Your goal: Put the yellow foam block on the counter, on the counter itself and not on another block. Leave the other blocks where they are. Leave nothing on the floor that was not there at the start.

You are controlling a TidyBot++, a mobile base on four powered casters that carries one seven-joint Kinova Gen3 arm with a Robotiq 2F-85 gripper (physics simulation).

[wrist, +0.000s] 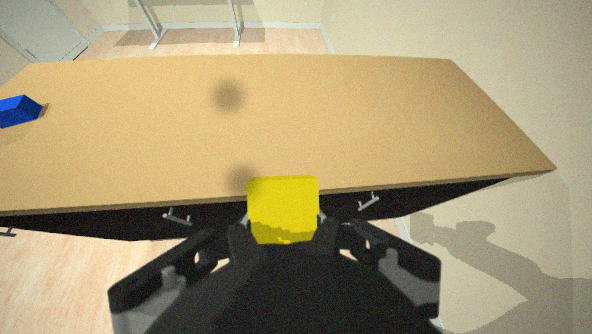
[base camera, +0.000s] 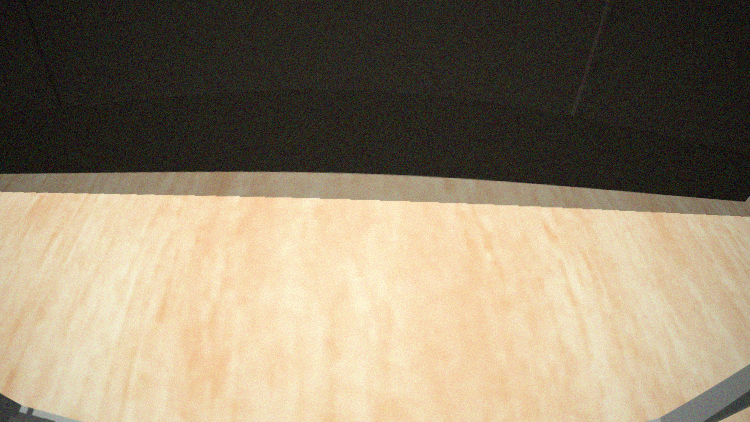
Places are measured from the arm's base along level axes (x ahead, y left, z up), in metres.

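Pixels of known places: gripper, fingertip midpoint: [wrist: 284, 218].
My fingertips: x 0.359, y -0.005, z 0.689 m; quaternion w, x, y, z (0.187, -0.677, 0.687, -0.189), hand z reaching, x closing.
Behind a point stands the place of what it marks.
The yellow foam block [wrist: 283, 205] {x 0.362, y -0.005, z 0.723 m} is held between the fingertips of my gripper [wrist: 284, 218] {x 0.359, y -0.005, z 0.689 m}, which is shut on it. In the wrist view the block overlaps the near edge of the wooden counter top [wrist: 325, 125] {x 0.646, y -0.138, z 0.513 m}; how high it is above the counter is hard to tell. A blue block [wrist: 19, 111] {x 0.716, y 0.717, z 0.547 m} lies on the counter at the far left of the wrist view, apart from the gripper. In the base camera view the counter's dark front [base camera: 314, 62] {x 0.472, y 0.037, z -0.212 m} fills the upper part; the gripper and the yellow block do not show there.
Cabinet handles [wrist: 177, 217] [wrist: 368, 201] stick out from the counter's front. The counter's right end is near a beige wall [wrist: 530, 65] {x 0.804, y -0.882, z 0.632 m}. Legs of a table [wrist: 235, 25] {x 3.453, y 0.598, z -0.216 m} stand on the floor beyond the counter. Light wood floor [base camera: 367, 293] {x 0.353, y -0.024, z -0.397 m} lies before the counter.
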